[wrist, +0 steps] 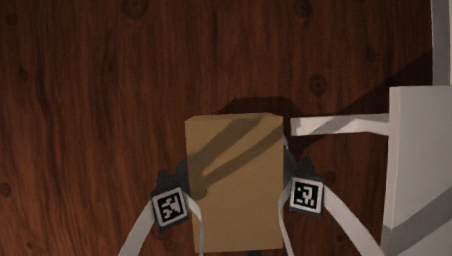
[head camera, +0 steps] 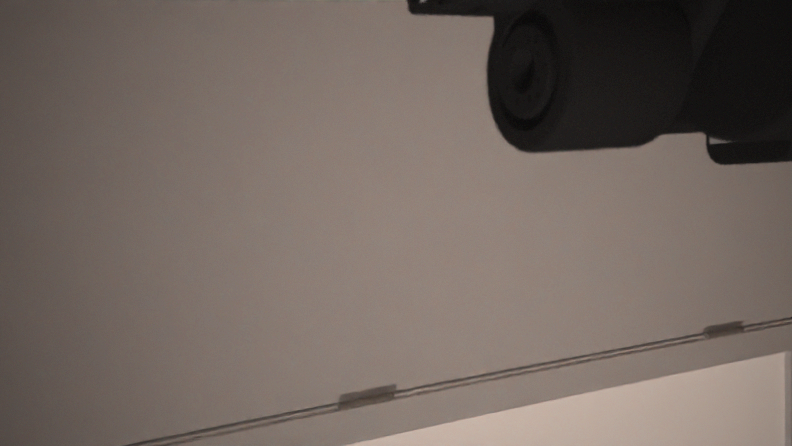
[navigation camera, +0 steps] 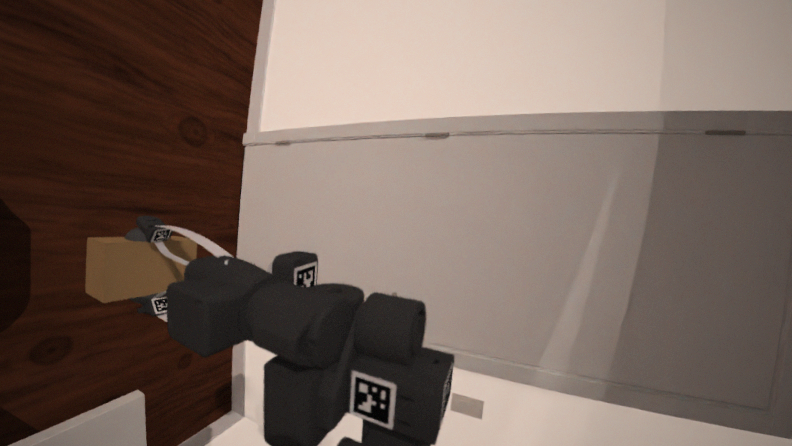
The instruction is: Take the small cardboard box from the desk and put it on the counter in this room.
Labels:
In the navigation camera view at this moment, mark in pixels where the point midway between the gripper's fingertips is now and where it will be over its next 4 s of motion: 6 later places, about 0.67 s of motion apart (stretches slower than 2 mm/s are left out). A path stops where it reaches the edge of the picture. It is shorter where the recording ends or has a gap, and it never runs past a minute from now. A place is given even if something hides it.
My gripper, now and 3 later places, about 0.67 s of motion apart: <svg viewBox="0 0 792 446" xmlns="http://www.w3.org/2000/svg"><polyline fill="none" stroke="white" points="141,262 142,238 127,173 72,102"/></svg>

